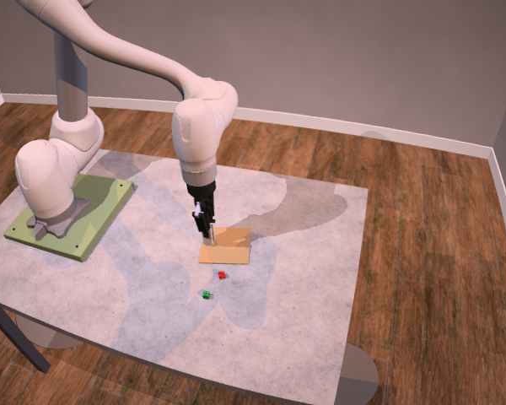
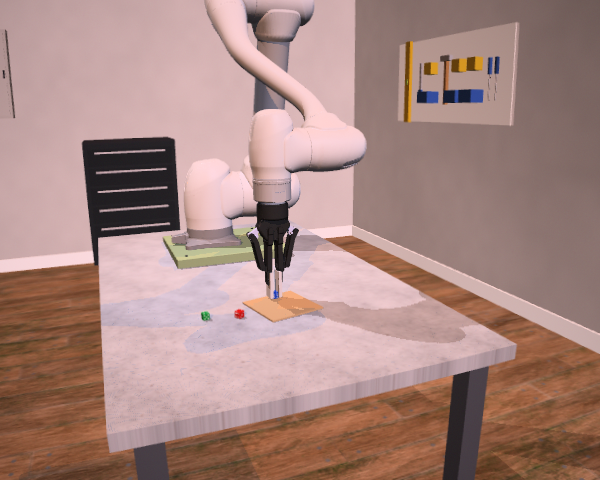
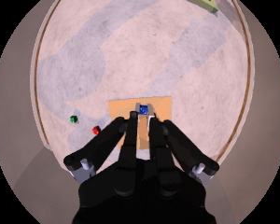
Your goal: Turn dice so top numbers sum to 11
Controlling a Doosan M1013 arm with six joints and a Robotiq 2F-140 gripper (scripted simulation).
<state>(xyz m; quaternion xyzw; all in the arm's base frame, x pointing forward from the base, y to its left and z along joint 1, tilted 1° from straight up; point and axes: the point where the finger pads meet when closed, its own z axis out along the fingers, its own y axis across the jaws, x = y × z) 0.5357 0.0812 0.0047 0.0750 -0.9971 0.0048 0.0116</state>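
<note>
The blue die is 30 mm below my hand. Also, from my hand: red die 80 mm ahead, 100 mm to the right, 30 mm below; orange mat 50 mm ahead, 10 mm to the left, 40 mm below; green die 70 mm ahead, 180 mm to the right, 30 mm below.
</note>
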